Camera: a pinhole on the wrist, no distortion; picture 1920 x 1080 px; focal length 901.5 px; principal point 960.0 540.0 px. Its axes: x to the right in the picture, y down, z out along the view. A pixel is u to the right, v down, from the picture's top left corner.
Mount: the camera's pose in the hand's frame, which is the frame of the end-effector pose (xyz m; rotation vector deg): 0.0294 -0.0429 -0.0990 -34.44 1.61 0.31
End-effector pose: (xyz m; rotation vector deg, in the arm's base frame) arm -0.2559 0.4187 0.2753 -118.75 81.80 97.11
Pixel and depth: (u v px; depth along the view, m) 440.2 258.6 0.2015
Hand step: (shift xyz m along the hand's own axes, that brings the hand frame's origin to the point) -0.0809 0.0195 0.1059
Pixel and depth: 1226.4 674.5 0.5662
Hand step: 0.2096 0.3465 0.3153
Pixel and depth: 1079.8 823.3 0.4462
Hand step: 0.0979 0.3249 0.1879
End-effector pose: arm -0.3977 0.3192 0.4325 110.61 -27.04 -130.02
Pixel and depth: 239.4 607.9 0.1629
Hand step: -0.0969 0.0597 0.0320
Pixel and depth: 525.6 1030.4 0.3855
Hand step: -0.1495 0.3486 0.1054
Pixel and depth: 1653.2 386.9 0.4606
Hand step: 0.3959 0.1520 0.3150
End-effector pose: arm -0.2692 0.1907 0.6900 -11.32 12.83 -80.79
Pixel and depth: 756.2 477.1 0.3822
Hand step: -0.0471 0.1515 0.2336
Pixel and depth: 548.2 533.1 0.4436
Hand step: -0.1621 0.2058 0.2743
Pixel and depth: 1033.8 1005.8 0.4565
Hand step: 0.0750 0.4097 0.1429
